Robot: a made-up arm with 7 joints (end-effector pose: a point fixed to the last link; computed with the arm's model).
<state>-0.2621 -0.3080 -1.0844 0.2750 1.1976 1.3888 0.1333</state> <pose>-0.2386 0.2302 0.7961 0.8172 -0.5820 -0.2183</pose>
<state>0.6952 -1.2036 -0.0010 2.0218 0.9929 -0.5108 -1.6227</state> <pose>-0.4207 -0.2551 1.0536 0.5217 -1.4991 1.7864</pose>
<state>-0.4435 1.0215 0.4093 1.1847 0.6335 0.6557 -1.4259</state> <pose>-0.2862 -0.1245 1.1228 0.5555 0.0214 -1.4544</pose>
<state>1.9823 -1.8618 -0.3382 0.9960 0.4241 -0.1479 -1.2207</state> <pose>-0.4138 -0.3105 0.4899 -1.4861 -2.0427 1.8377</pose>
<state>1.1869 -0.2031 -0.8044 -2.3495 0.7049 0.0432 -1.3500</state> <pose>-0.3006 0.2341 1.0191 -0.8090 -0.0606 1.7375</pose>
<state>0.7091 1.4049 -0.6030 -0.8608 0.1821 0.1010 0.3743</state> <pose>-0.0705 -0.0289 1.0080 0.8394 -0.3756 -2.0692</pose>
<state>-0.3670 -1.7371 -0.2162 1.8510 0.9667 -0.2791 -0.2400</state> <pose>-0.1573 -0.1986 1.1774 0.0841 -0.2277 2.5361</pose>
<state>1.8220 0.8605 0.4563 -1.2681 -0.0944 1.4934 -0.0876</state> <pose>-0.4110 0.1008 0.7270 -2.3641 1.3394 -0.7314</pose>
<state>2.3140 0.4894 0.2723 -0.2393 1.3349 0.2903 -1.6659</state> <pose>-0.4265 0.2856 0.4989 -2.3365 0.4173 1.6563</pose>
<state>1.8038 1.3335 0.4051 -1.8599 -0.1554 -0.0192 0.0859</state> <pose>-0.4825 -0.0074 0.7837 2.6140 -0.6121 -0.9542</pose>
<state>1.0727 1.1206 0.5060 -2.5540 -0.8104 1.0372 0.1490</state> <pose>-0.3351 0.0275 1.0202 -2.4025 1.5640 1.1406</pose>
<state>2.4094 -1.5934 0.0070 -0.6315 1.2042 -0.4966 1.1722</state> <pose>0.0798 -0.0736 0.2885 -0.5964 -1.2527 0.3789</pose>
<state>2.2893 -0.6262 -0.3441 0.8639 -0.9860 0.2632 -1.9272</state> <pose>-0.5012 -0.0652 0.5702 -0.9299 -2.2976 1.2143</pose>
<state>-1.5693 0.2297 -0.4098 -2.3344 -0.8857 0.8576 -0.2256</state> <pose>0.0235 0.2641 0.8722 -0.5340 0.2511 -1.4580</pose>
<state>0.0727 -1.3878 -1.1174 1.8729 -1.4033 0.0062 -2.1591</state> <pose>-0.4186 0.3942 0.9798 0.0290 0.3831 2.3169</pose>
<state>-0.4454 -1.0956 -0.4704 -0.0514 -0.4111 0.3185 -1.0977</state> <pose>-0.2198 -0.2696 1.1958 0.4112 -0.0431 0.5514</pose>
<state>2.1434 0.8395 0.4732 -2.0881 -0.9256 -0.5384 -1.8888</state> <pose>-0.4715 0.1988 0.3988 -1.4715 1.0134 2.5298</pose>
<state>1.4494 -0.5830 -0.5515 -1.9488 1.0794 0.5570 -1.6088</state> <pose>-0.3875 0.2907 0.8454 -1.3663 -0.0613 1.4562</pose>
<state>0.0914 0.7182 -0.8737 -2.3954 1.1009 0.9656 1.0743</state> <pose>-0.1165 -0.1625 1.0981 -1.0441 -2.1541 -1.5434</pose>
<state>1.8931 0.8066 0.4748 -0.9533 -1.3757 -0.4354 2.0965</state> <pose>-0.1966 -0.1011 0.4361 -0.9206 0.0924 1.0149</pose>
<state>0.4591 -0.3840 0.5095 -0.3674 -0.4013 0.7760 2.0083</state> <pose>-0.5839 -0.1487 0.8830 -0.1912 -1.1363 -2.7890</pose>
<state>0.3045 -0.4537 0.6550 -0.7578 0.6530 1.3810 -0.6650</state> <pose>-0.5479 0.0711 0.9976 1.8993 0.1747 -1.0079</pose>
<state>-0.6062 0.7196 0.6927 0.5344 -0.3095 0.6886 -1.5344</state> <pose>-0.2259 -0.3210 0.9987 0.9335 0.3460 -0.9957</pose>
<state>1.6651 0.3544 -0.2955 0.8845 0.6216 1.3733 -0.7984</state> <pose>-0.3163 0.0605 0.4873 1.5724 -1.1973 0.2755</pose>
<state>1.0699 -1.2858 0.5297 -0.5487 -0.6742 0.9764 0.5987</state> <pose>-0.4061 -0.2369 0.7116 -0.2651 1.2635 2.0725</pose>
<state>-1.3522 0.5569 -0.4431 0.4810 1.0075 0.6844 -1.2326</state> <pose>0.0576 0.2701 0.9532 -1.1645 0.1023 -1.4727</pose>
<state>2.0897 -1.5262 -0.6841 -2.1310 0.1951 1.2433 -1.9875</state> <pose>0.0266 0.2261 0.2811 -2.8344 0.2798 -0.1072</pose>
